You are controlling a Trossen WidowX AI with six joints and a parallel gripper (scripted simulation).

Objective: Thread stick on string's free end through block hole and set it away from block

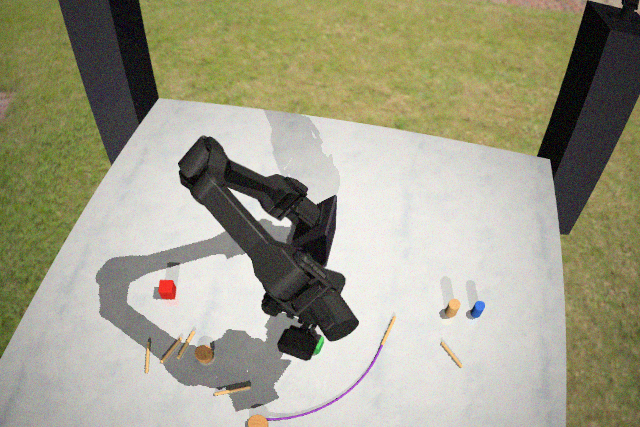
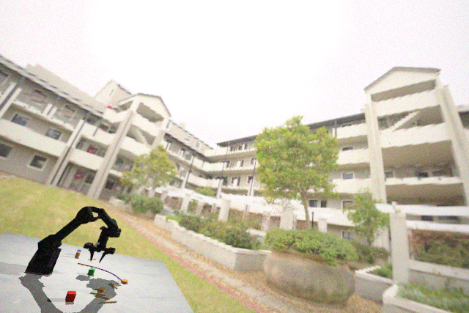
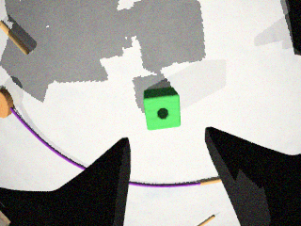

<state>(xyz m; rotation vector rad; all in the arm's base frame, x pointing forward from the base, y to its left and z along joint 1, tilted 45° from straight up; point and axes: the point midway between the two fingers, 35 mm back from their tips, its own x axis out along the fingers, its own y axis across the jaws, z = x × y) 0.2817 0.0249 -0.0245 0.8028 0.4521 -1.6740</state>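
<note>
Right now my gripper tip is 60 mm above the green block. Round my gripper tip: red cube 350 mm to the right, 80 mm behind, 60 mm below; blue cylinder 360 mm to the left, 100 mm behind, 60 mm below; tan cylinder 290 mm to the left, 100 mm behind, 50 mm below.
</note>
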